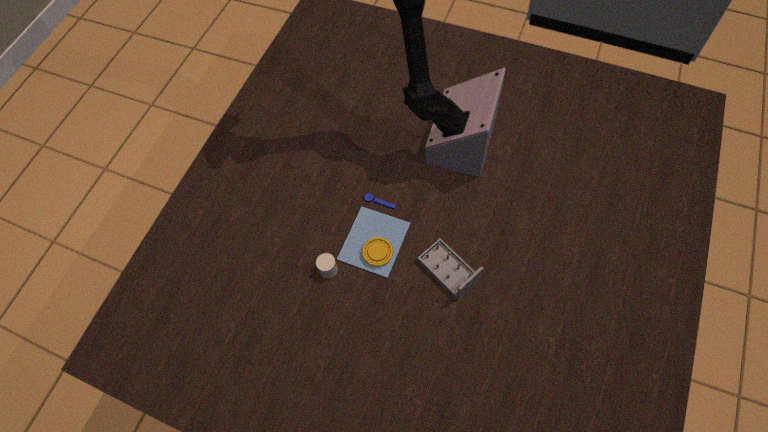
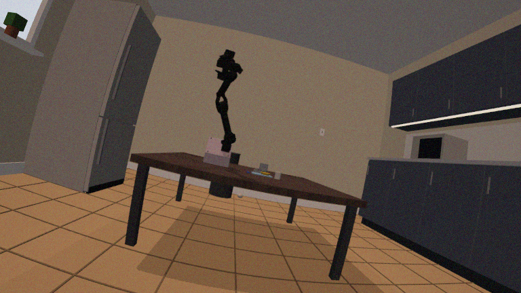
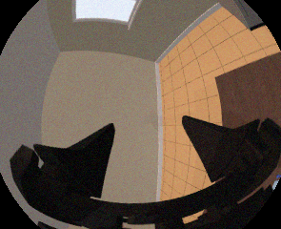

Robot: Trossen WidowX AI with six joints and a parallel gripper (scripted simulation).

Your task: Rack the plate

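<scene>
The yellow plate lies 580 mm below my gripper tip, 480 mm ahead of it and 430 mm to the left of it. The rest, counted from my gripper tip: cream cup (570 mm below, 560 mm ahead, 340 mm to the left); then grey dish rack (600 mm to the left, 570 mm below, 470 mm ahead); then light blue mat (590 mm below, 450 mm ahead, 410 mm to the left).
</scene>
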